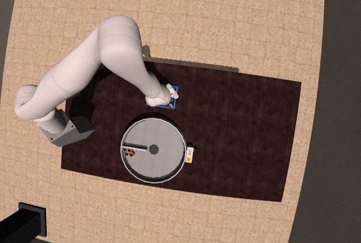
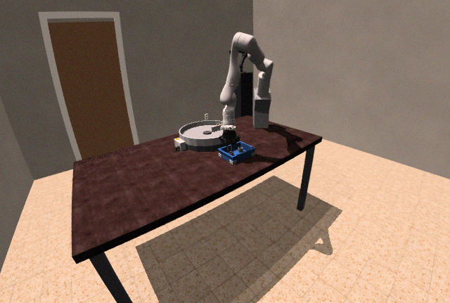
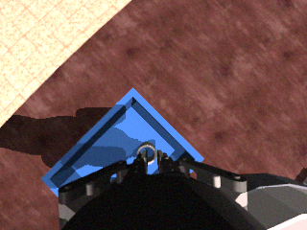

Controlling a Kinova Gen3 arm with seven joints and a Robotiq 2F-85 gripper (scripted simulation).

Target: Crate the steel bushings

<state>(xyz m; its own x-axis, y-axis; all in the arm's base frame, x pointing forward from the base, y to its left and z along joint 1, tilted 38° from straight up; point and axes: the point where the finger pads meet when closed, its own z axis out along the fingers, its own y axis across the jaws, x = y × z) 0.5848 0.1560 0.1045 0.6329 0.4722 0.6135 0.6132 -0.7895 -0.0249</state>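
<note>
My hand is 4 cm past the blue crate, 2 cm to the right of it and 4 cm above it. The rest, counted from my hand: round grey turning table (6 cm behind, 34 cm to the right, 1 cm below).
</note>
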